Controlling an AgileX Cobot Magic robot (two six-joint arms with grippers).
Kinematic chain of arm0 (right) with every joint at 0, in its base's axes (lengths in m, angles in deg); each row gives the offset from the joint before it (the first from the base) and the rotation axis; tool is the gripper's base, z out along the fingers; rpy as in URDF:
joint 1: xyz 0 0 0.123 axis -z
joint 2: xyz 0 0 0 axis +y
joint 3: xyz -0.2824 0 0.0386 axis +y
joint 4: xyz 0.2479 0 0.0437 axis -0.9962 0 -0.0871
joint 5: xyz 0 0 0 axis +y
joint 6: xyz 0.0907 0 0.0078 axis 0.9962 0 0.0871
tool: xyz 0 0 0 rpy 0 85 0
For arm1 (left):
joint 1: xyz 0 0 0.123 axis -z
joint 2: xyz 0 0 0 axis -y
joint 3: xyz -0.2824 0 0.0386 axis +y
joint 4: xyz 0.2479 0 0.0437 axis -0.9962 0 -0.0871
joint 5: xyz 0 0 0 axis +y
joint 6: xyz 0.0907 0 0.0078 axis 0.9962 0 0.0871
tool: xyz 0 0 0 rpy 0 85 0
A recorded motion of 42 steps. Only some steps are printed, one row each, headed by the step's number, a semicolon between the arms.
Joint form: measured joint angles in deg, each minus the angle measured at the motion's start. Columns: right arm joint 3, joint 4, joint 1, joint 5, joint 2, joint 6; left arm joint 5, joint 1, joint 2, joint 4, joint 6, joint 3.
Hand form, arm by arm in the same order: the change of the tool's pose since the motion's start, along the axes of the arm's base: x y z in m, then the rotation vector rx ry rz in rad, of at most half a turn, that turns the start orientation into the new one. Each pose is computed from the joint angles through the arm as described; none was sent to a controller.
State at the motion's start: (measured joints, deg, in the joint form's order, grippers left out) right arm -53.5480 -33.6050 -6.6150 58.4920 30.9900 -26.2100; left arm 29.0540 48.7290 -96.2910 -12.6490 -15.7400 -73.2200
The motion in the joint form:
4: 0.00 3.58 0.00 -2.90 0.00 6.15; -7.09 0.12 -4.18 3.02 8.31 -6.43
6: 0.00 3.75 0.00 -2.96 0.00 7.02; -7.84 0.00 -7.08 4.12 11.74 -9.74
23: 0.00 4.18 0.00 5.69 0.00 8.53; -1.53 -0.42 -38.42 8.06 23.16 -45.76
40: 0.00 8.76 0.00 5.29 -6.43 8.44; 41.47 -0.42 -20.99 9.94 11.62 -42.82
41: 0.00 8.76 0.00 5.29 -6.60 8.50; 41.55 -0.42 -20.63 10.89 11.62 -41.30
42: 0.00 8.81 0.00 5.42 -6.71 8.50; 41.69 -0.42 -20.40 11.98 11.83 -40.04
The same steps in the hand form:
4: 0.0042 -0.0049 0.0014 0.0433 0.0096 -0.0933; 0.0174 -0.0271 0.0142 -0.0785 -0.1354 -0.1064
6: 0.0043 -0.0051 0.0014 0.0526 0.0163 -0.1009; 0.0273 -0.0384 0.0125 -0.0725 -0.1664 -0.1388
23: -0.0036 -0.0031 -0.0096 0.0086 0.1548 -0.0534; 0.1112 -0.1303 -0.0617 0.0134 -0.2032 -0.2332
40: -0.0312 -0.0123 -0.0068 -0.0387 0.0270 -0.0997; 0.0454 -0.0554 0.0343 0.2402 0.2635 -0.0478
41: -0.0320 -0.0124 -0.0067 -0.0374 0.0247 -0.1002; 0.0427 -0.0544 0.0294 0.2449 0.2902 -0.0512
42: -0.0326 -0.0125 -0.0068 -0.0387 0.0246 -0.0999; 0.0401 -0.0539 0.0249 0.2485 0.3165 -0.0581

